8 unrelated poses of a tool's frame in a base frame.
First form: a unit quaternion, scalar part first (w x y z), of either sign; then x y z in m.
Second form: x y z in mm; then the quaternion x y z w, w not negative. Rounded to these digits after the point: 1 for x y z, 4 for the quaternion.
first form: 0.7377 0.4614 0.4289 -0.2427 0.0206 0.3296 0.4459
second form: 20.6 329.6 445.9 0.4614 0.4289 -0.2427 0.7377
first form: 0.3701 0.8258 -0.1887 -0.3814 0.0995 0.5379 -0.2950
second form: 99.5 537.9 -295.0 0.8258 -0.1887 -0.3814 0.3701
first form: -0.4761 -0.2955 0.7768 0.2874 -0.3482 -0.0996 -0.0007
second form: -348.2 -99.6 -0.7 0.2955 -0.7768 -0.2874 0.4761
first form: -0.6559 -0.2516 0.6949 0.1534 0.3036 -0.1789 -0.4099
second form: 303.6 -178.9 -409.9 0.2516 -0.6949 -0.1534 0.6559
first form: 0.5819 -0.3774 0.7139 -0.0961 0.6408 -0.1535 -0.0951
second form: 640.8 -153.5 -95.1 -0.3774 0.7139 -0.0961 0.5819
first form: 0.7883 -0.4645 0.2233 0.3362 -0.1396 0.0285 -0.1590
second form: -139.6 28.5 -159.0 -0.4645 0.2233 0.3362 0.7883
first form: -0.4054 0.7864 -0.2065 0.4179 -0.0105 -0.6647 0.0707
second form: -10.5 -664.7 70.7 -0.7864 0.2065 -0.4179 0.4054
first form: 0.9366 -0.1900 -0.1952 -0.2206 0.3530 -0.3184 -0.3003
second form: 353.0 -318.4 -300.3 -0.1900 -0.1952 -0.2206 0.9366
